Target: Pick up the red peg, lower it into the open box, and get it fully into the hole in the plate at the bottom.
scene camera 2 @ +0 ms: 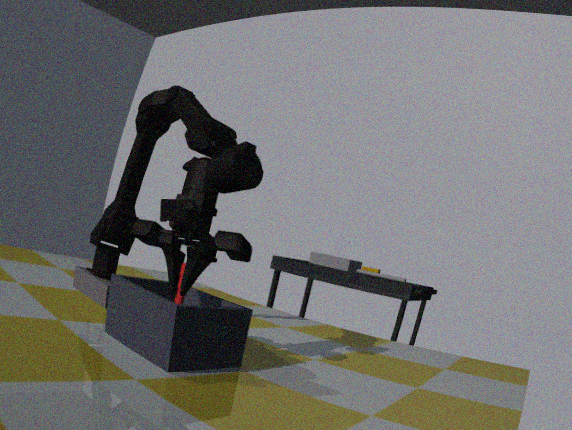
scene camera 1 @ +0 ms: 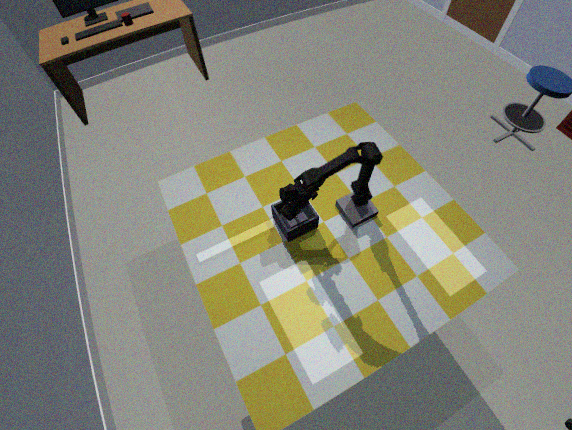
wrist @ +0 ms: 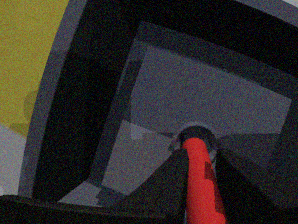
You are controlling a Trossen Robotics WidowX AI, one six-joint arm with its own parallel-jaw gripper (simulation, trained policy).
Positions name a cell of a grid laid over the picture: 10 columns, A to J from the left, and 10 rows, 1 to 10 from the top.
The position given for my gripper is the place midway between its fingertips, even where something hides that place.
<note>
I see my gripper (scene camera 2: D7) and a dark box (scene camera 2: D8).
The dark box also shows in scene camera 1 (scene camera 1: F6) and in the wrist view (wrist: D3). My gripper is seen too in the wrist view (wrist: G8).
</note>
